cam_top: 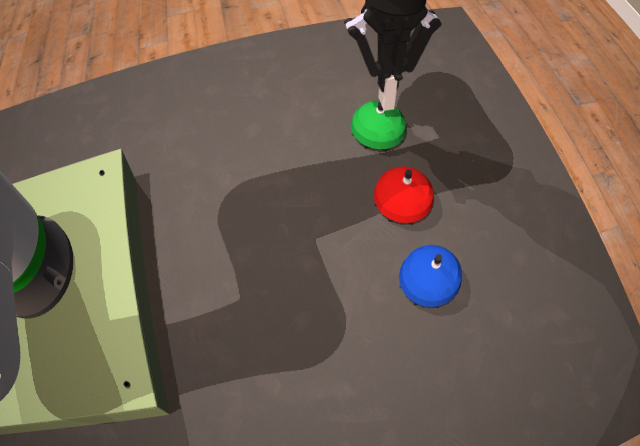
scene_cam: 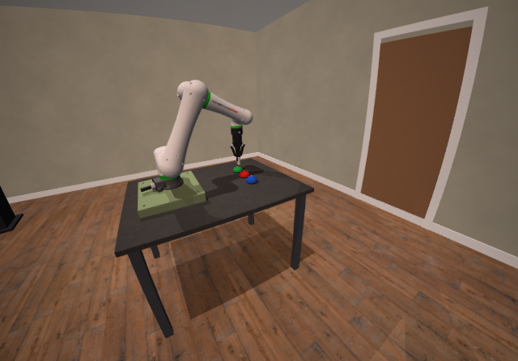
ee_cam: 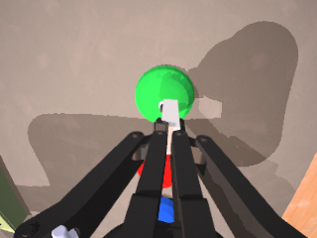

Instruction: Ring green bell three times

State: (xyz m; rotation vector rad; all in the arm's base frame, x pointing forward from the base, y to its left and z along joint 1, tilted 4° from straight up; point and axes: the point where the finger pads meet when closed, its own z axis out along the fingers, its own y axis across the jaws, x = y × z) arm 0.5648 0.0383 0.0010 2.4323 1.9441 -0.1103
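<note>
Right now the green bell is 60 mm below my hand and 10 mm behind it. Round my hand: red bell (120 mm to the right, 50 mm below, 40 mm behind); then blue bell (250 mm to the right, 60 mm behind, 50 mm below).
</note>
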